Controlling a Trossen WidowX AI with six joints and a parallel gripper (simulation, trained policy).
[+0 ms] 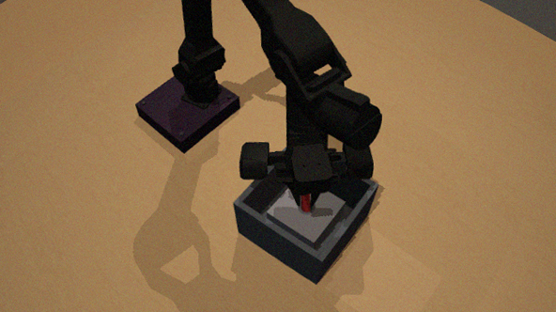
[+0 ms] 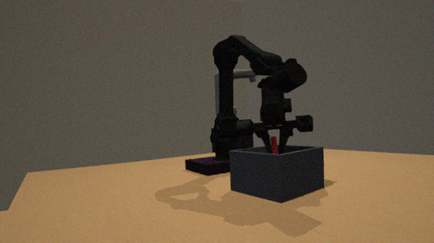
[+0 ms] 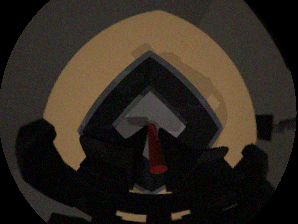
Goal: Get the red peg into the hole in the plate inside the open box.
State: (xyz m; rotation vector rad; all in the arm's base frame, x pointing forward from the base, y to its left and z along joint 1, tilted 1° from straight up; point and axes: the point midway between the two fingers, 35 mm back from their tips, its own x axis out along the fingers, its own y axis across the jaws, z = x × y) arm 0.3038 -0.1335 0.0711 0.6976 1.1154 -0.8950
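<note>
Right now the red peg is 10 mm behind my gripper tip, 10 mm to the left of it and 20 mm above it. Round my gripper tip: light grey plate (20 mm below); then grey box (40 mm below).
</note>
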